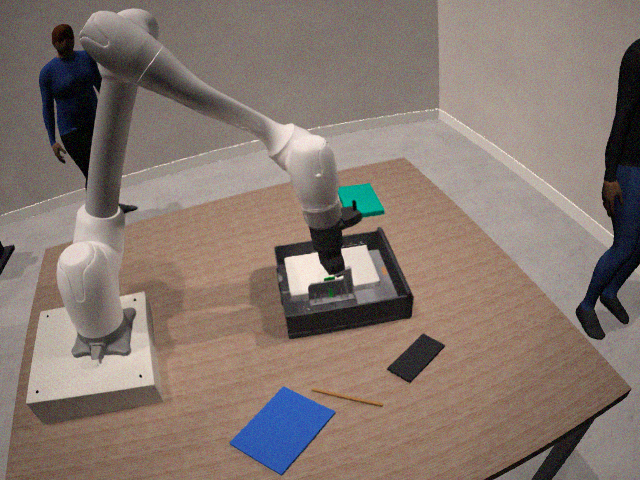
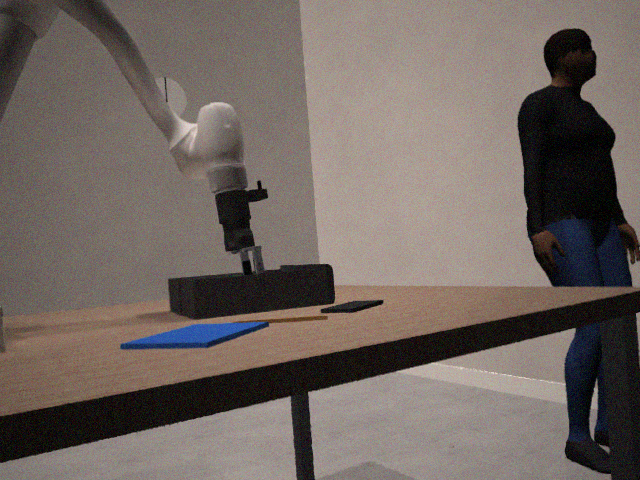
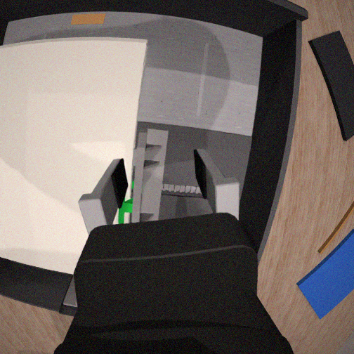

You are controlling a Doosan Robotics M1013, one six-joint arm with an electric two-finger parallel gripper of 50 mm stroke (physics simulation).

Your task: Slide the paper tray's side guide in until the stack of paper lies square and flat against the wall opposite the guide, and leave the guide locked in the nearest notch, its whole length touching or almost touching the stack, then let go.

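Places are measured from the arm's base along level axes (x right, y back, z down), in millimetres.
Where they show: gripper, fingertip midpoint: (image 1: 344, 281) (image 2: 254, 274); arm's base, origin of the base link: (image 1: 104, 333).
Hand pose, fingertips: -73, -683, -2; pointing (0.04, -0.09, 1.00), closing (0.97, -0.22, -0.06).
Note:
Things, the pixels of their top centre, and the offset from my fingertips, as dx, dy, dz.
- dark paper tray, middle of its top: (image 2: 245, 268) (image 1: 338, 266) -50, +5, -14
- white paper stack, middle of its top: (image 1: 330, 269) -110, +19, +40
- grey side guide, middle of its top: (image 1: 329, 277) -25, +37, +0
- black slab, middle of its top: (image 2: 353, 304) (image 1: 416, 356) +249, -130, +74
- pencil, middle of its top: (image 2: 279, 318) (image 1: 347, 396) +327, +64, +75
- blue booklet, middle of its top: (image 2: 200, 332) (image 1: 282, 428) +389, +225, +74
- teal book, middle of its top: (image 1: 359, 198) -504, -160, +64
The dark paper tray (image 1: 356, 316) (image 2: 268, 293) (image 3: 277, 105) stands on the table. The white paper stack (image 1: 303, 271) (image 3: 65, 125) lies in it; its near edge runs beside the grey side guide (image 1: 317, 295) (image 3: 156, 172), touching or almost touching. The far end of the stack's edge reaches beyond the guide. Contact with the opposite wall and the notch state cannot be told. Green marks (image 1: 329, 279) (image 3: 127, 206) show at the guide. My gripper (image 1: 334, 277) (image 2: 252, 263) (image 3: 159, 167) is open, its fingers on both sides of the guide, one over the stack, with gaps to the guide.
A toothed strip (image 3: 181, 189) lies on the tray floor beside the guide. A black slab (image 1: 416, 357) (image 2: 352, 306) (image 3: 335, 82), a pencil (image 1: 347, 397) and a blue booklet (image 1: 283, 429) (image 2: 195, 335) (image 3: 330, 277) lie near the tray. A teal book (image 1: 364, 198) lies behind it.

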